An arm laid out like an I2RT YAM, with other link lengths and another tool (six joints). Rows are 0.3 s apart.
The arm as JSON. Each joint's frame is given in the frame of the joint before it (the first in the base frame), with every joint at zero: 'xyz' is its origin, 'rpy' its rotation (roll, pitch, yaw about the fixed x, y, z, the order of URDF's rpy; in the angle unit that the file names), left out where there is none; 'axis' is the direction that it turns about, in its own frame. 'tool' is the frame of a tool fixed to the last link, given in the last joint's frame.
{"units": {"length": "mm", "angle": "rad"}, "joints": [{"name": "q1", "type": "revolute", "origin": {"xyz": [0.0, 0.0, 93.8]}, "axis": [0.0, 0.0, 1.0]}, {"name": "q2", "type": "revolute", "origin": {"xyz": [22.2, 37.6, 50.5]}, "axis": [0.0, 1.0, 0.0]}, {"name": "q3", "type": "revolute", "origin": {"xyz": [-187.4, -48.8, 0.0]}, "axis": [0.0, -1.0, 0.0]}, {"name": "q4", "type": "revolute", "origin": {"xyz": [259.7, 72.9, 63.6]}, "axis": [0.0, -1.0, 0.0]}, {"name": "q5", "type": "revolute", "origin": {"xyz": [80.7, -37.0, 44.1]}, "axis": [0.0, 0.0, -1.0]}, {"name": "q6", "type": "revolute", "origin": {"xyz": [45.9, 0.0, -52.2]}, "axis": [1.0, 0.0, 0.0]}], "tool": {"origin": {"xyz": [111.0, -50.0, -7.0], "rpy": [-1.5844, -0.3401, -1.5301]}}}
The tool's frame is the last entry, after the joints.
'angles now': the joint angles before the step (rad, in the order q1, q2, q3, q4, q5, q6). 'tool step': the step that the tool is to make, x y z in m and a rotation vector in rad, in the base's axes. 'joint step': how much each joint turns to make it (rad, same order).
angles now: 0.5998 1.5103 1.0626 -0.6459 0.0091 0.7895
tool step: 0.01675 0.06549 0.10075 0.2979 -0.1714 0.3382
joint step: 0.0029 -0.1320 0.1485 0.0047 -0.3155 -0.1872
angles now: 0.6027 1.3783 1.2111 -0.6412 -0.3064 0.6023
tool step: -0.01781 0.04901 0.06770 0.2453 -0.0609 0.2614
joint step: 0.0131 -0.0377 0.0974 0.0372 -0.2958 -0.0436
